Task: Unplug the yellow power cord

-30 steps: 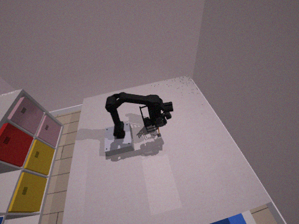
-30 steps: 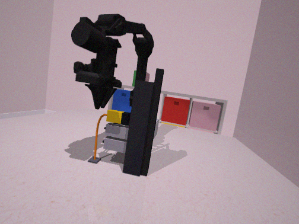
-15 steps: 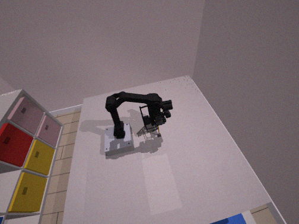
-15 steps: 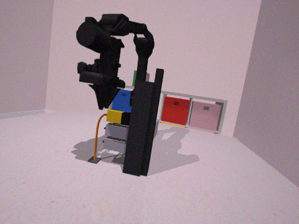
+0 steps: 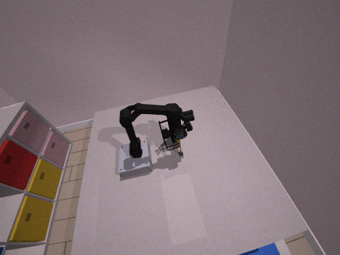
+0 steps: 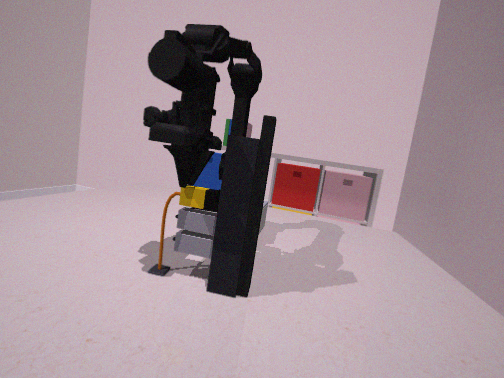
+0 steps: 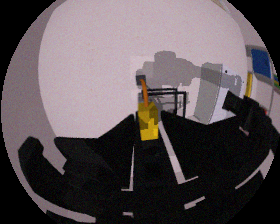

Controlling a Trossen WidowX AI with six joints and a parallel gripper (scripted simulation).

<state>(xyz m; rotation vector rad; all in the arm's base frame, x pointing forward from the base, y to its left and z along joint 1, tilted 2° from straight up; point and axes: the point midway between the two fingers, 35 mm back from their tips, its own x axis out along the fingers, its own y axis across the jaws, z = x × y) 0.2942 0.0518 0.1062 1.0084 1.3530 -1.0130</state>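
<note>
Right now my gripper tip is 30 mm to the right of the yellow plug, 10 mm past it and 10 mm above it. Also, from my gripper tip: grey anchor 170 mm below, 30 mm to the right, 10 mm ahead.
</note>
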